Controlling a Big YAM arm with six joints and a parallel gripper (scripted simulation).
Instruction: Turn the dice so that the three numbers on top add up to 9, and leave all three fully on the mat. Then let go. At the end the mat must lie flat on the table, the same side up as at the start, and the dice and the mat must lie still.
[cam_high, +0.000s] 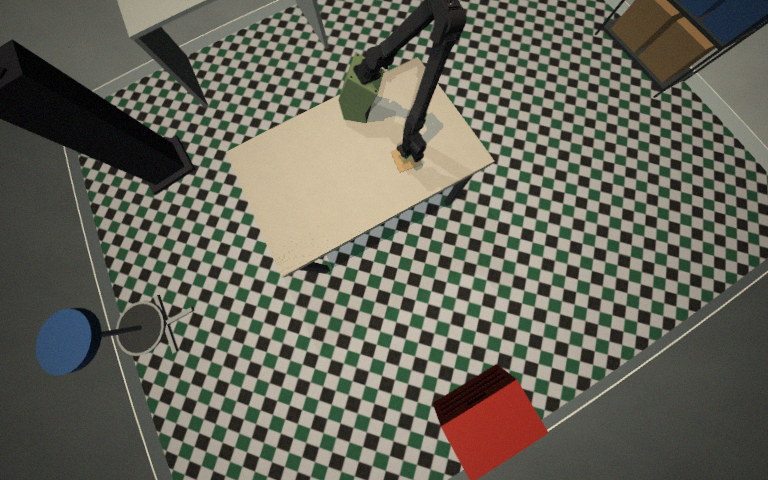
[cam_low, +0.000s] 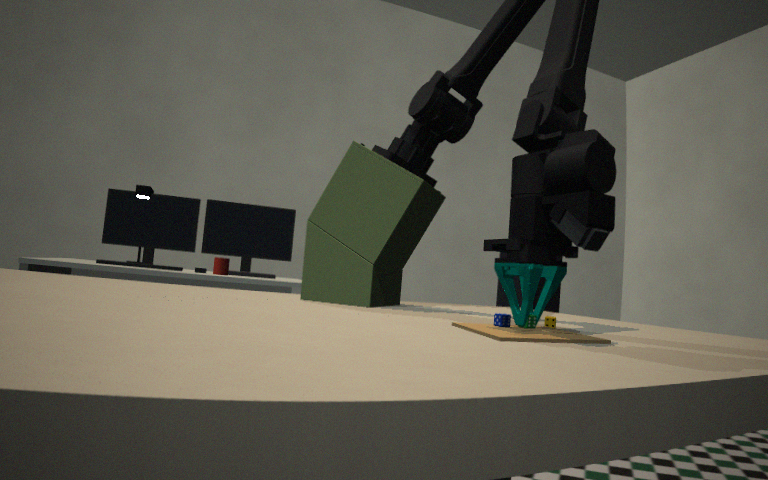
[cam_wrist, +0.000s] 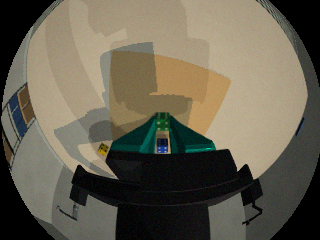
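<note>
The green die is right at my hand. The rest, counted from my hand: blue die (40 mm behind, 10 mm below); then yellow die (70 mm behind, 110 mm to the left, 10 mm below); then mat (20 mm below).
</note>
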